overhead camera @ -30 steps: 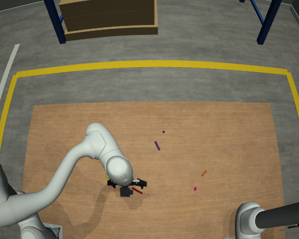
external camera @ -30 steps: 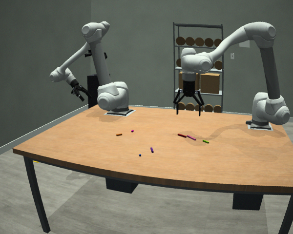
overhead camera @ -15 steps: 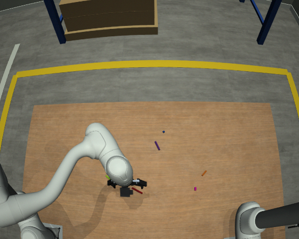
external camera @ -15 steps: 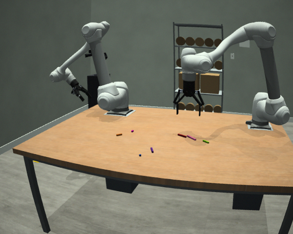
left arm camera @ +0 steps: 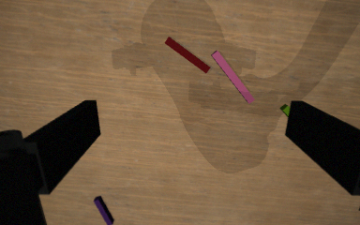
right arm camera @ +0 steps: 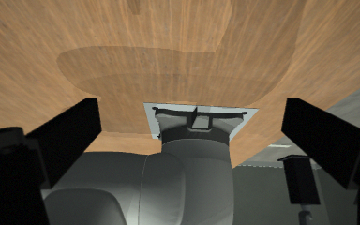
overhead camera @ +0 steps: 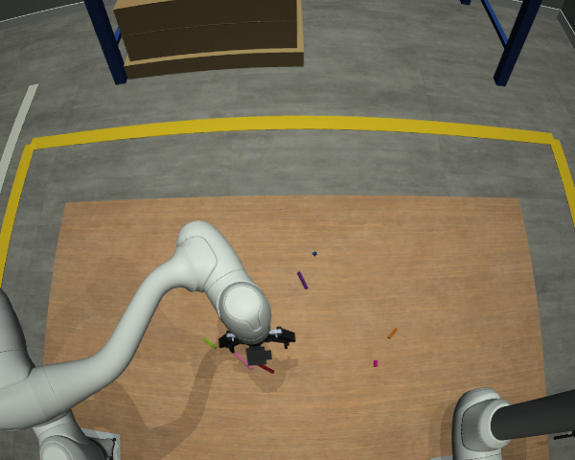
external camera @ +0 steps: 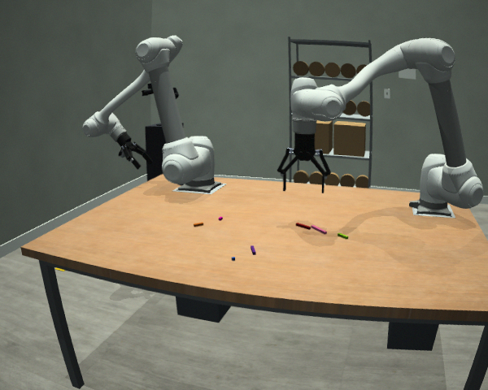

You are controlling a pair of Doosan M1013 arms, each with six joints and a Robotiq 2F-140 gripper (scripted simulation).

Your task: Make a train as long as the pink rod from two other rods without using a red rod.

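Observation:
My left gripper is now 30 mm short of the lime rod, 170 mm to the right of it and 160 mm above it. From my left hand the other things lie so: red rod (30 mm behind, 10 mm to the right, 160 mm below); pink rod (10 mm behind, 60 mm to the left, 160 mm below); purple rod (260 mm ahead, 110 mm to the right, 160 mm below).

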